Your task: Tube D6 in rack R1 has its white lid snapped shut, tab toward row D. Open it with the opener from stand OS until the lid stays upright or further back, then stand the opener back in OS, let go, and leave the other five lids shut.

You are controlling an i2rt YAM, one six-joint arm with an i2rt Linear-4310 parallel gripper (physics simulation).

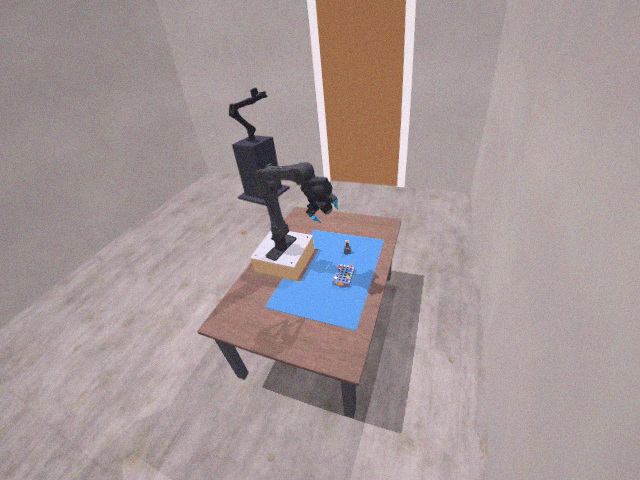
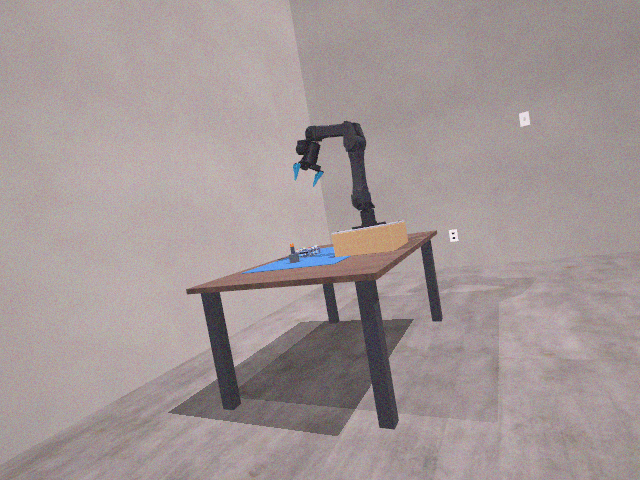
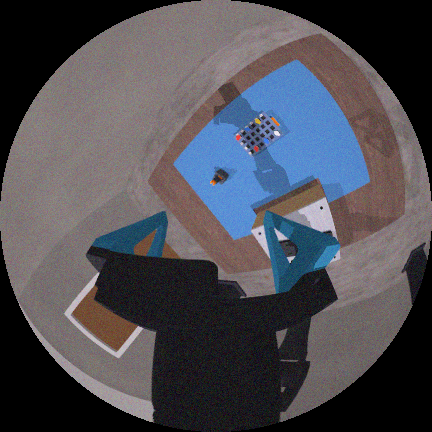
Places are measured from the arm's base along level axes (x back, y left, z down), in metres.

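Pixels of known places: gripper, between the fingertips: (image 1: 328, 215) (image 2: 304, 183) (image 3: 215, 215); arm's base, origin of its link: (image 1: 281, 247) (image 2: 369, 226).
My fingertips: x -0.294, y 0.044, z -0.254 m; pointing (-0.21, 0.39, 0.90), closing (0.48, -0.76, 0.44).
Note:
For each thing: its middle in the pictures, then the offset to it from my fingertips. Level surfaces: height alone.
- Rack R1, middle of its body: (image 3: 258, 133) (image 2: 307, 251) (image 1: 343, 275) dx -0.066, dy -0.013, dz +0.335 m
- blue mat, height of its surface: dz +0.356 m
- opener, middle of its body: (image 3: 217, 178) (image 2: 293, 252) (image 1: 347, 246) dx +0.009, dy +0.177, dz +0.311 m
- brown table, height of its surface: dz +0.359 m
My gripper (image 1: 326, 211) (image 2: 306, 178) (image 3: 215, 215) is open and empty, high above the table. Rack R1 (image 1: 343, 275) (image 2: 309, 251) (image 3: 258, 134), a small grey grid with red, blue, yellow, white and orange spots, sits on the blue mat (image 1: 315, 304) (image 2: 268, 268) (image 3: 330, 125). The dark stand OS (image 1: 347, 250) (image 2: 294, 257) (image 3: 222, 175) stands on the mat apart from the rack. The opener (image 1: 347, 242) (image 2: 292, 247) (image 3: 214, 181), with an orange top, is upright in the stand. Tube D6 and the state of its lid are too small to make out.
The arm stands on a pale-topped wooden box (image 1: 283, 268) (image 2: 369, 239) (image 3: 327, 212) at the mat's side. The brown table (image 1: 310, 343) (image 2: 289, 276) (image 3: 387, 175) carries the mat and box. Another dark arm stands on a dark pedestal (image 1: 255, 167) beyond the table.

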